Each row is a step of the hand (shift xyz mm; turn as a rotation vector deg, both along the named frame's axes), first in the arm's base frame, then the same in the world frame.
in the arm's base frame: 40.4 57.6 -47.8 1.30 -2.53 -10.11
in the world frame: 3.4 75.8 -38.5 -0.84 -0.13 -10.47
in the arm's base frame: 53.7 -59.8 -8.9 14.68 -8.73 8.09
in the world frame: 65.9 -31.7 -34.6 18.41 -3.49 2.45
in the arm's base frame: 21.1 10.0 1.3 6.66 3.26 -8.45
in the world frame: 15.9 17.1 -0.4 2.49 6.94 -8.49
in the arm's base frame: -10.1 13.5 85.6 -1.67 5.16 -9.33
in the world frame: 10.6 -5.7 86.4 -5.88 5.54 -7.16
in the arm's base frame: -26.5 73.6 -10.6 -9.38 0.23 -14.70
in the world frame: -51.6 58.0 14.2 -12.66 -1.06 -11.95
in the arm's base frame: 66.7 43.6 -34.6 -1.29 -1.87 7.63
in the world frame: 35.4 71.2 -34.9 1.63 -3.44 6.99
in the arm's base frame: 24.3 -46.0 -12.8 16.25 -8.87 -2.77
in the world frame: 33.7 -30.1 -28.8 16.80 -1.23 -8.17
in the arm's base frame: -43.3 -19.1 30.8 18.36 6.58 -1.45
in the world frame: -23.7 -39.3 32.9 13.86 13.38 -3.37
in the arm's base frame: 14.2 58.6 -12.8 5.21 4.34 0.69
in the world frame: -10.6 60.7 0.1 3.41 5.86 0.72
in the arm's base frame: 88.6 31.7 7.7 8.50 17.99 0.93
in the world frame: 71.1 62.1 -2.4 1.84 19.47 3.79
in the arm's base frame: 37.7 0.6 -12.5 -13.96 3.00 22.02
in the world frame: 30.1 17.3 -19.2 -7.32 -6.33 24.39
